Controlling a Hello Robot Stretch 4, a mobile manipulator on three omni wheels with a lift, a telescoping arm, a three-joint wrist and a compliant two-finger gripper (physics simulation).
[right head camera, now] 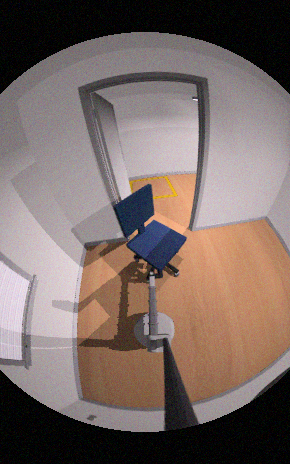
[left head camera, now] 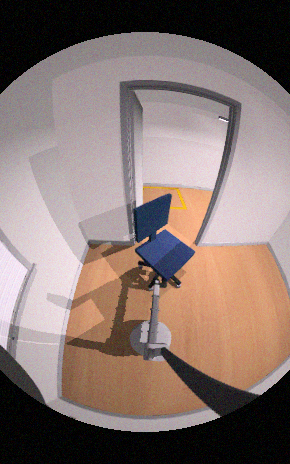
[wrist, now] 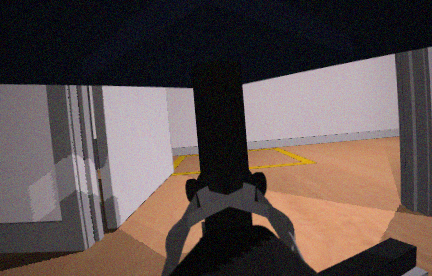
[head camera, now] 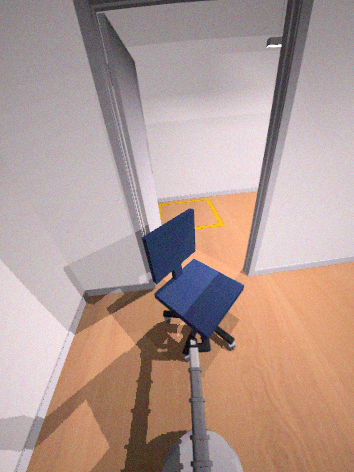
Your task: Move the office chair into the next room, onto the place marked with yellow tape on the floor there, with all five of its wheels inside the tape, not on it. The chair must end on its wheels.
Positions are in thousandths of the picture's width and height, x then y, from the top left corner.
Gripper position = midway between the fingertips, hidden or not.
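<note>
You'd find my gripper (wrist: 520, 661) here, and then there's a blue chair seat (head camera: 564, 626), (right head camera: 540, 525), (left head camera: 571, 546) and (wrist: 221, 183). I can see a door (left head camera: 450, 277) too.
</note>
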